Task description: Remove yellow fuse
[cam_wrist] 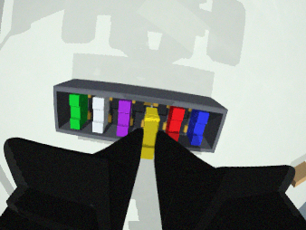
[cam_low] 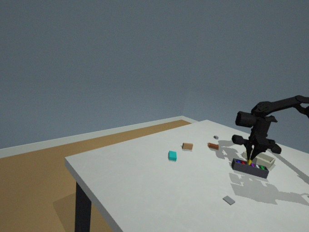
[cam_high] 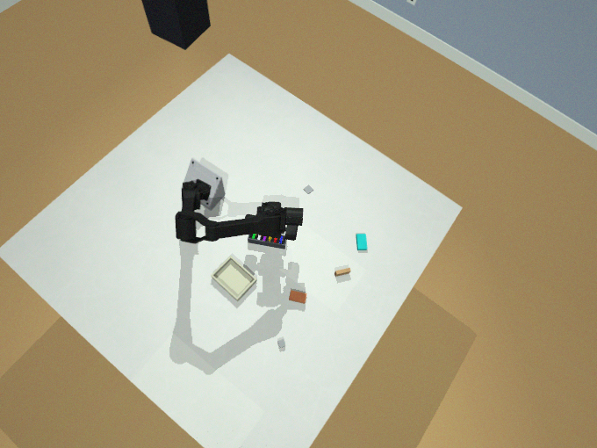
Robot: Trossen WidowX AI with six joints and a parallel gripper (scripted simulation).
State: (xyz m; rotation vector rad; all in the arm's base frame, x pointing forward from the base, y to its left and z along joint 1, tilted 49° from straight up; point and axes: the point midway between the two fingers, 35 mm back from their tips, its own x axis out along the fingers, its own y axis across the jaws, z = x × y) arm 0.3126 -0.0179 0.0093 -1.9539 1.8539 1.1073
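Right now my gripper tip is 190 mm to the left of the beige tray, 60 mm above it and 30 mm past it. Round my gripper tip: orange block (200 mm ahead, 130 mm to the right, 50 mm below); then yellow fuse (10 mm below); then tan block (300 mm ahead, 40 mm below, 30 mm to the left).
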